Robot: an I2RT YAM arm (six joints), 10 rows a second.
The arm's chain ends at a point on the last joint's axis. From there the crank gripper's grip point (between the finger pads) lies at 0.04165 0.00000 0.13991 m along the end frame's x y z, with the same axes.
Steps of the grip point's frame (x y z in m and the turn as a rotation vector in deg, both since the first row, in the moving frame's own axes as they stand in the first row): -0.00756, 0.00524, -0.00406, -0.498, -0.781, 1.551; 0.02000, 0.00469, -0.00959, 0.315, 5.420, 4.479; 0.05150, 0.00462, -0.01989, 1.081, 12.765, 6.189; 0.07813, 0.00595, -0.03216, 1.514, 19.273, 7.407; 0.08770, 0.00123, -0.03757, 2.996, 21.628, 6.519; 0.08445, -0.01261, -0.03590, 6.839, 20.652, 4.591; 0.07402, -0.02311, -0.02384, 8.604, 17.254, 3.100; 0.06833, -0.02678, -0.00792, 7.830, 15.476, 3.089; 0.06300, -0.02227, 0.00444, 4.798, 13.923, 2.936; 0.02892, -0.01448, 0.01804, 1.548, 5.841, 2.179
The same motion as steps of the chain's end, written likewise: -0.00562, 0.00292, -0.00460, -0.498, -0.781, 1.551; 0.00708, 0.00168, -0.00504, 0.315, 5.420, 4.479; 0.02178, 0.00102, -0.00727, 1.081, 12.765, 6.189; 0.03452, 0.00111, -0.01065, 1.514, 19.273, 7.407; 0.03905, 0.00037, -0.01236, 2.996, 21.628, 6.519; 0.03742, -0.00246, -0.01150, 6.839, 20.652, 4.591; 0.03407, -0.00678, -0.00386, 8.604, 17.254, 3.100; 0.03219, -0.01194, 0.00936, 7.830, 15.476, 3.089; 0.03037, -0.01408, 0.01895, 4.798, 13.923, 2.936; 0.01486, -0.01262, 0.02303, 1.548, 5.841, 2.179
